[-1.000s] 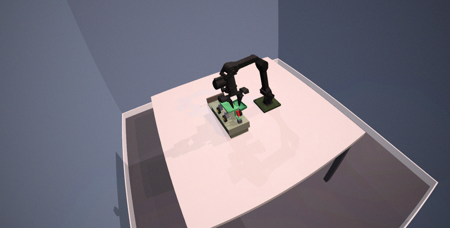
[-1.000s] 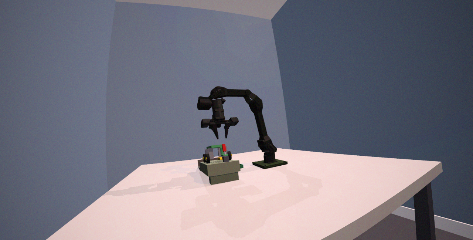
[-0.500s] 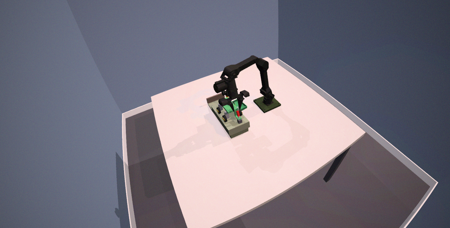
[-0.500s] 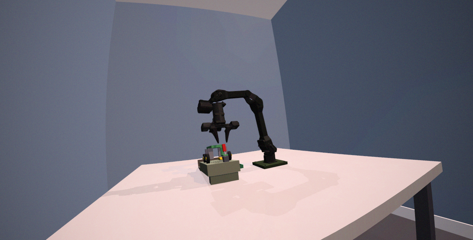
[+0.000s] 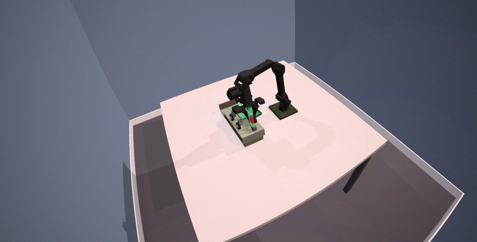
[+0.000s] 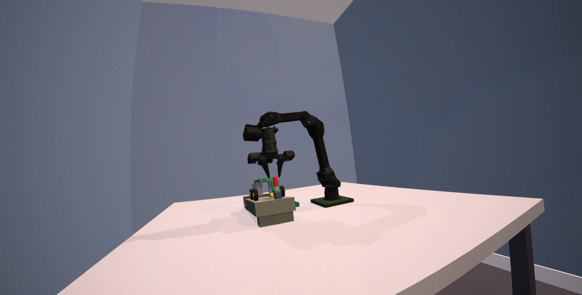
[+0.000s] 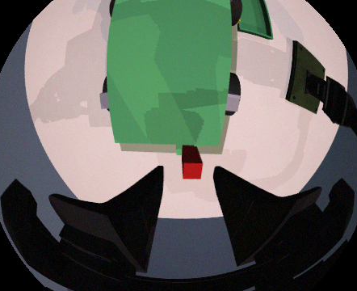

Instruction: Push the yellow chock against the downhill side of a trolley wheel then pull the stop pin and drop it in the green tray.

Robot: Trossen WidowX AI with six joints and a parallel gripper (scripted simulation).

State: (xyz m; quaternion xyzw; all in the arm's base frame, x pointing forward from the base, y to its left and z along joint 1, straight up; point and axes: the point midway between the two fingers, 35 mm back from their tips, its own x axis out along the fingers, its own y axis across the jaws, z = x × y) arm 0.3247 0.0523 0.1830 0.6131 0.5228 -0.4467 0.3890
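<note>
The red-headed stop pin lies 10 mm to the left of my gripper tip and 40 mm below it. Also, from my gripper tip: ramp (110 mm to the right, 120 mm below); green trolley (100 mm to the right, 60 mm below); yellow chock (60 mm behind, 200 mm to the right, 90 mm below).
</note>
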